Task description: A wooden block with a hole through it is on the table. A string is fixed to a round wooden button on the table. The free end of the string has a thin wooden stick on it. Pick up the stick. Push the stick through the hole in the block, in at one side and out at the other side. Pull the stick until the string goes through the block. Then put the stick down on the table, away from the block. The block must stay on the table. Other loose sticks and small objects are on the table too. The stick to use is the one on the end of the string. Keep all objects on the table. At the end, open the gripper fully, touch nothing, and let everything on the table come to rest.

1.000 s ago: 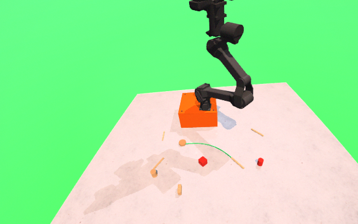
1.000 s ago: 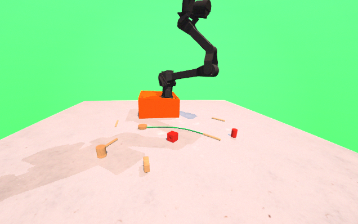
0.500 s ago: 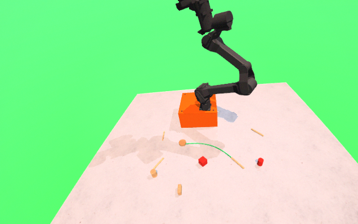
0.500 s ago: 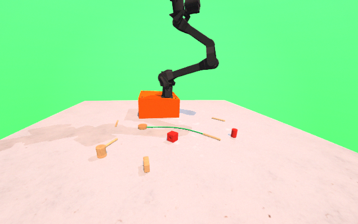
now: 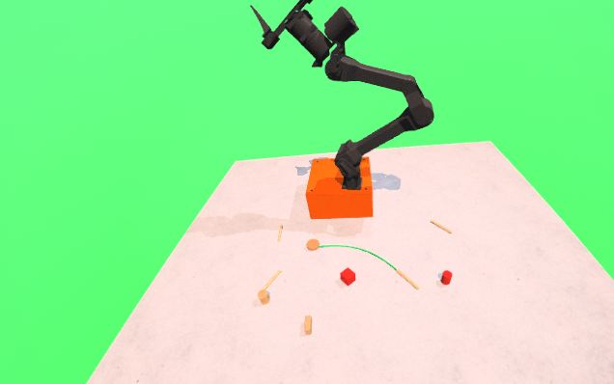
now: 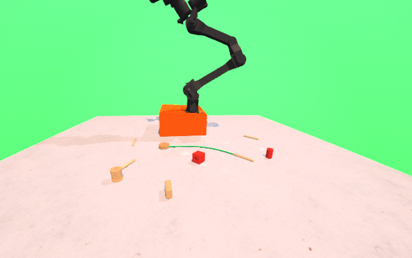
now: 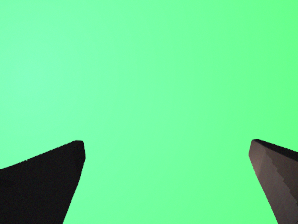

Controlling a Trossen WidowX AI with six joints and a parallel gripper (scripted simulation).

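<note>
My gripper tip is now 27 cm short of the red cube, 18 cm to the right of it and 68 cm above it. Round my gripper tip: thin wooden stick (24 cm ahead, 32 cm to the left, 69 cm below); then wooden cylinder (36 cm ahead, 4 cm to the right, 68 cm below); then round wooden button (15 cm ahead, 5 cm to the left, 68 cm below).
</note>
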